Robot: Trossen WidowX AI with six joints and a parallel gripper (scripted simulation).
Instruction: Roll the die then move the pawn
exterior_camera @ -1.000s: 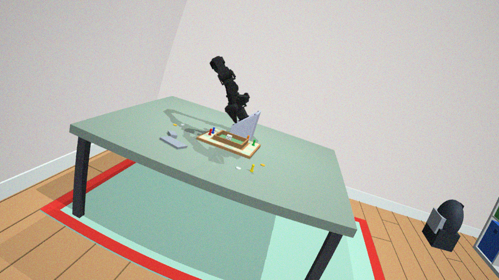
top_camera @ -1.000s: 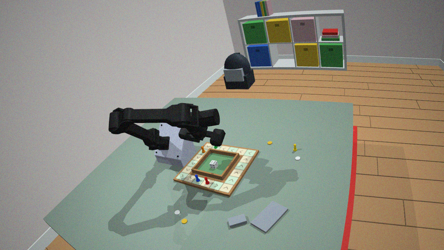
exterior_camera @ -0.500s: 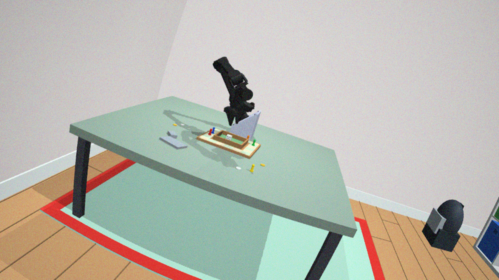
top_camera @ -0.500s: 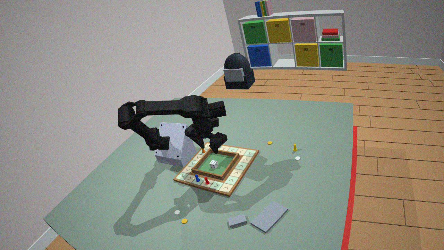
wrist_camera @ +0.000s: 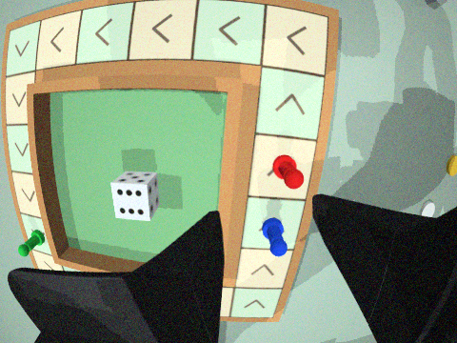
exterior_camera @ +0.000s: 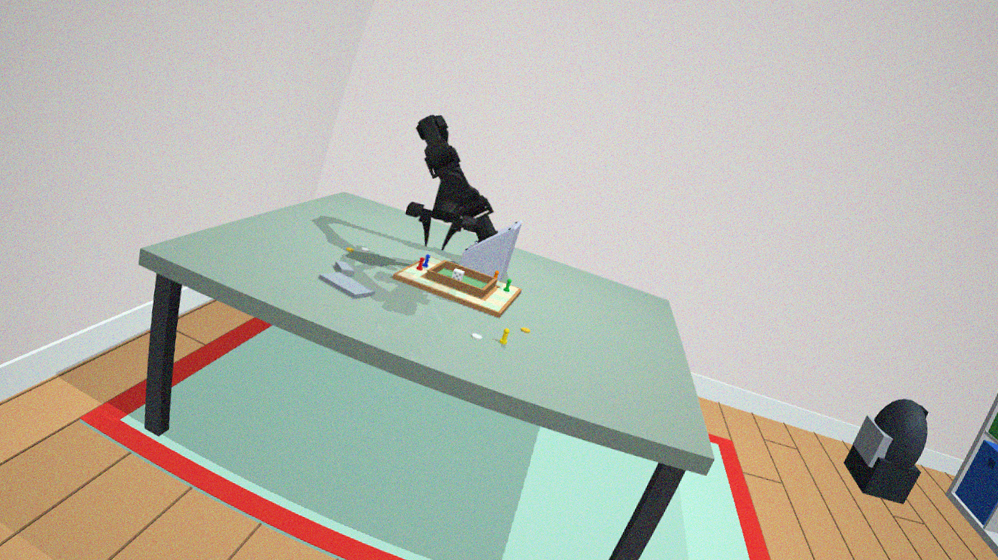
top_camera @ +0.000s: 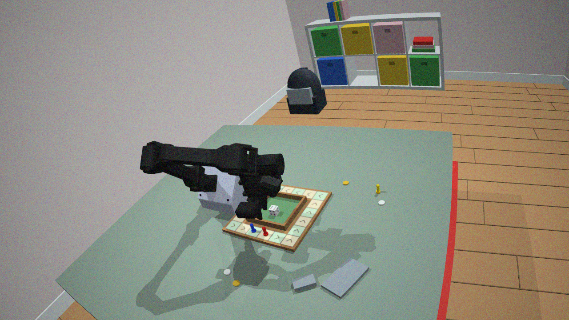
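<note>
Right now my gripper tip is 20 mm to the left of the red pawn and 50 mm above it. The rest, counted from my gripper tip: blue pawn: 50 mm behind, 10 mm to the right, 50 mm below; white die: 10 mm behind, 80 mm to the left, 50 mm below; green tray: 10 mm behind, 90 mm to the left, 70 mm below.
</note>
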